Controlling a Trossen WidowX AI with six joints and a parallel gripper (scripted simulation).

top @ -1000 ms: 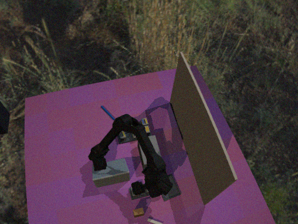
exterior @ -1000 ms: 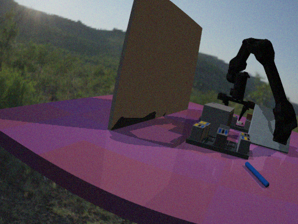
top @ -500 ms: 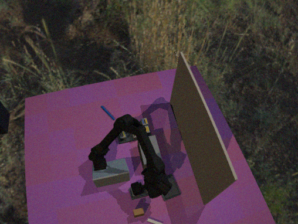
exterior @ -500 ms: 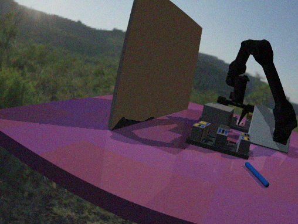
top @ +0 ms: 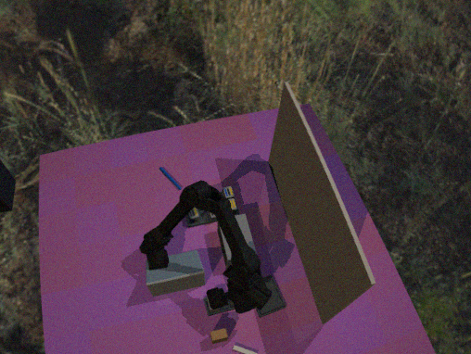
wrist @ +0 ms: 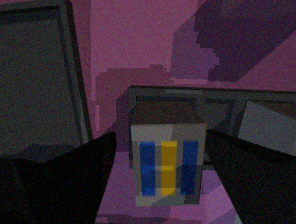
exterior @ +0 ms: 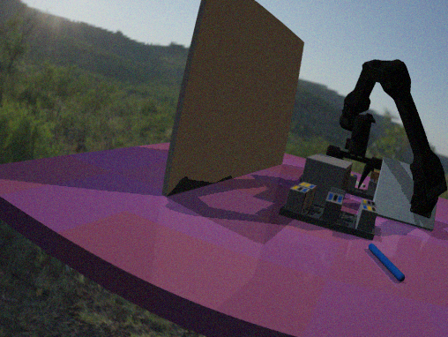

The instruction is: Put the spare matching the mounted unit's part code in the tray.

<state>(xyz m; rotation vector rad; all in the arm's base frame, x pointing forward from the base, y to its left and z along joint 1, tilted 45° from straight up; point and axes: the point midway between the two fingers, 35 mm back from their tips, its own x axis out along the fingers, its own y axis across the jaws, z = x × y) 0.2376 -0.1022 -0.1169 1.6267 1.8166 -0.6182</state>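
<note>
My gripper tip is now 120 mm to the left of the orange block, 80 mm past it and 20 mm below it. Also, from my gripper tip: blue rod 540 mm to the left, 150 mm behind, 10 mm below; tall brown board 270 mm ahead, 210 mm above, 200 mm to the left.
</note>
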